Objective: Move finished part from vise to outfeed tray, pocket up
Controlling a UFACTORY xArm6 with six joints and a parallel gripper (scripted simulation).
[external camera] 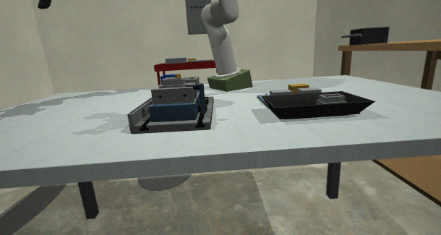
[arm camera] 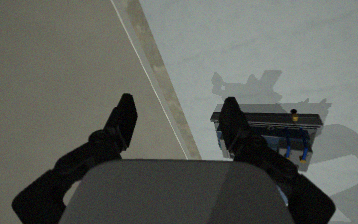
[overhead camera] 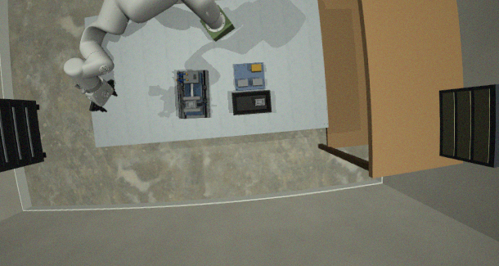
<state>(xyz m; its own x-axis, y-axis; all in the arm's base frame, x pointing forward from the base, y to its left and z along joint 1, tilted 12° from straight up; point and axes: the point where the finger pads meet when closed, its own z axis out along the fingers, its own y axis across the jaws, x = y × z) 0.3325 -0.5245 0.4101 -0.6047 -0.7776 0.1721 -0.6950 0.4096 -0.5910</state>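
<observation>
My gripper is now 3 cm short of the vise, 34 cm to the right of it and 30 cm above it. Round my hand: blue fixture plate: 2 cm ahead, 71 cm to the left, 33 cm below; then cylinder: 6 cm behind, 37 cm to the left, 26 cm below; then brass block: 2 cm behind, 76 cm to the left, 31 cm below.
</observation>
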